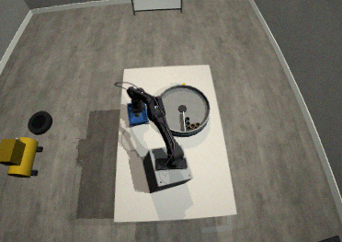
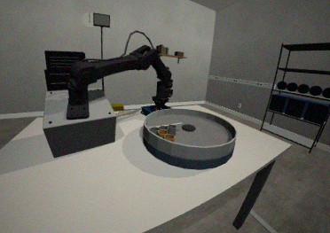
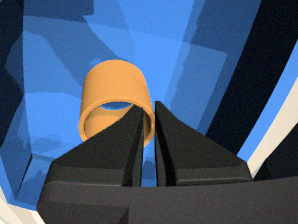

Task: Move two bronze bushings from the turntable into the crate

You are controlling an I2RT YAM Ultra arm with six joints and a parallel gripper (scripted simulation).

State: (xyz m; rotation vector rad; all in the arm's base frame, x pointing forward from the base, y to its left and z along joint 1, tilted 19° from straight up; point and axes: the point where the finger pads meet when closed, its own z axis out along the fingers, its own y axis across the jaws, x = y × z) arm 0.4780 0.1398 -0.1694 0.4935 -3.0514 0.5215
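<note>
Right now the blue crate is 2 cm to the left of my hand and 1 cm below it. The rest, counted from my hand: turntable: 34 cm to the right, 3 cm behind, 1 cm above.
</note>
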